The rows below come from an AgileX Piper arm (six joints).
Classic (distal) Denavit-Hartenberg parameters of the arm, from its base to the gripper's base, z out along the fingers. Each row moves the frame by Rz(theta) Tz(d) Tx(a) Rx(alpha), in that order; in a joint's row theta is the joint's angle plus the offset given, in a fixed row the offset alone. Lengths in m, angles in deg.
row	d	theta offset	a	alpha
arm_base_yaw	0.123	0	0	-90
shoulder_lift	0	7.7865	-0.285	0
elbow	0	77.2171	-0.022	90
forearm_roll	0.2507	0	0	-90
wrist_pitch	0	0	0	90
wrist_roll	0.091	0	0	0
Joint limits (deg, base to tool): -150..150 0..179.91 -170..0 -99.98..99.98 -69.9..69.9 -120..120
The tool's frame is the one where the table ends.
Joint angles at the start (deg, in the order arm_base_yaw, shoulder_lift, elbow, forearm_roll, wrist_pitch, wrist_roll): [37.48 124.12 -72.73 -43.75 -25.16 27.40]
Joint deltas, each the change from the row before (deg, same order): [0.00 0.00 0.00 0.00 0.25 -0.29]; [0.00 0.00 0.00 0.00 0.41 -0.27]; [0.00 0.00 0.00 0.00 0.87 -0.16]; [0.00 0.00 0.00 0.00 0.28 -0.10]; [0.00 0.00 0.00 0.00 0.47 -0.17]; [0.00 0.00 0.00 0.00 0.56 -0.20]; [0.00 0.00 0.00 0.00 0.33 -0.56]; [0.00 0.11 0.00 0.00 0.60 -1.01]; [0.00 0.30 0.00 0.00 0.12 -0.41]
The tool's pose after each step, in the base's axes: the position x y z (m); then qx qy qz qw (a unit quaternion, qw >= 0). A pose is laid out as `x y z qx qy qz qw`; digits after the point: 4 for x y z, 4 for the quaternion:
0.3459 0.2986 0.1281 -0.4354 0.7306 0.2279 0.4739
0.3460 0.2982 0.1276 -0.4371 0.7315 0.2243 0.4728
0.3463 0.2973 0.1266 -0.4380 0.7348 0.2181 0.4697
0.3464 0.2971 0.1262 -0.4386 0.7357 0.2159 0.4687
0.3466 0.2966 0.1257 -0.4397 0.7372 0.2123 0.4671
0.3468 0.2960 0.1250 -0.4409 0.7389 0.2080 0.4652
0.3469 0.2957 0.1246 -0.4444 0.7382 0.2036 0.4649
0.3471 0.2951 0.1231 -0.4509 0.7374 0.1957 0.4633
0.3471 0.2949 0.1205 -0.4539 0.7375 0.1930 0.4613

